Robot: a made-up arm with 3 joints. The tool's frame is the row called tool. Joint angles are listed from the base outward. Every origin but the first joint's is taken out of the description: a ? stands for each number. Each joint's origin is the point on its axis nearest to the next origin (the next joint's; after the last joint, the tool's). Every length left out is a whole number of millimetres.
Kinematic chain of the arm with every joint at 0, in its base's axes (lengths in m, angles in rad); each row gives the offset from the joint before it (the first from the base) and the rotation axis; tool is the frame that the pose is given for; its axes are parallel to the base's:
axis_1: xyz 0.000 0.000 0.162 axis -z
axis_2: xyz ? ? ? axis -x
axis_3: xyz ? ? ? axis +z
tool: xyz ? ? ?
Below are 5 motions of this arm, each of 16 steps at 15 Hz.
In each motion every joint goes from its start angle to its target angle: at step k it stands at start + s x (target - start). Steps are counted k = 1, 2, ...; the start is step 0. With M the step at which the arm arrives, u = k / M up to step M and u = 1 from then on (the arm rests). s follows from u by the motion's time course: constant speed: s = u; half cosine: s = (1 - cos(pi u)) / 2; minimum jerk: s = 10 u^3 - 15 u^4 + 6 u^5.
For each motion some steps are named. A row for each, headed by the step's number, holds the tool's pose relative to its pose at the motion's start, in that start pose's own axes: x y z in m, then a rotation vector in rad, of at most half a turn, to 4 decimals.
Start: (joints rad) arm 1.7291 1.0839 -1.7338
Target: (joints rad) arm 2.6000 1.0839 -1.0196
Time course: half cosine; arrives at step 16
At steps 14, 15, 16:
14: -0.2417 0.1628 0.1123 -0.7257 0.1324 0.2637
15: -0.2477 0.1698 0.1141 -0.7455 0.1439 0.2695
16: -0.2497 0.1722 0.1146 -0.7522 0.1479 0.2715

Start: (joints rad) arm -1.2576 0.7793 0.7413
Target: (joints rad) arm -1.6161 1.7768 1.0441
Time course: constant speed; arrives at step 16
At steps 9, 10, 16:
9: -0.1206 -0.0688 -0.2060 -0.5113 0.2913 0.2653
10: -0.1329 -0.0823 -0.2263 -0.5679 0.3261 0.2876
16: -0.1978 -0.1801 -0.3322 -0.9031 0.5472 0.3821

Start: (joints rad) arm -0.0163 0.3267 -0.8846
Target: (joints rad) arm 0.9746 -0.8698 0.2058
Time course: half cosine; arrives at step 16
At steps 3, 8, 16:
3: -0.0162 0.0293 0.0339 0.0504 0.0902 0.0114
8: -0.0290 0.1552 0.2119 0.4664 0.3441 0.0271
16: 0.0069 0.2346 0.3560 1.0701 0.0939 -0.0307

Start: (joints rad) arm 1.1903 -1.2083 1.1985
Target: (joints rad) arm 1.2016 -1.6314 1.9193
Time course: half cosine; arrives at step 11
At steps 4, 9, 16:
4: -0.0543 -0.0140 0.0074 0.0296 -0.1203 0.2094
9: -0.1527 -0.0749 -0.0197 0.0056 -0.3967 0.6533
16: -0.1619 -0.0849 -0.0266 -0.0064 -0.4323 0.7081

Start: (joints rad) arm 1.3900 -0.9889 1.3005
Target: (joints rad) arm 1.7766 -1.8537 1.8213
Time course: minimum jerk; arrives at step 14
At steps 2, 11, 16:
2: -0.0004 -0.0005 -0.0031 -0.0020 -0.0214 0.0072
11: 0.0001 -0.0649 -0.2199 -0.3434 -0.8110 0.3872
16: 0.0046 -0.0754 -0.2415 -0.3890 -0.8645 0.4222

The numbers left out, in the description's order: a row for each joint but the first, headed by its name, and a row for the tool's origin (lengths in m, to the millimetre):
axis_2: -0.456 0.069 0.000
axis_3: 0.000 0.073 0.051
tool: -0.031 0.236 0.000

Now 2 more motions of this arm.
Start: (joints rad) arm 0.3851 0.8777 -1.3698
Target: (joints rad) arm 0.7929 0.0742 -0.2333
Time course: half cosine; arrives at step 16
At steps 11, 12, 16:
11: -0.1218 0.0159 0.2390 0.2360 0.6064 0.5810
12: -0.1220 0.0146 0.2657 0.2938 0.6482 0.6244
16: -0.1176 0.0098 0.3150 0.4197 0.7138 0.7005

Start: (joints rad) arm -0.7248 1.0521 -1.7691
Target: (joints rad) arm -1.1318 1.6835 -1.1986
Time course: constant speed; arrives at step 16
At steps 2, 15, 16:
2: -0.0136 -0.0095 -0.0158 0.0574 -0.0706 0.0947
15: -0.0616 -0.0605 -0.1946 0.3415 -0.6188 0.5983
16: -0.0614 -0.0610 -0.2127 0.3557 -0.6667 0.6270

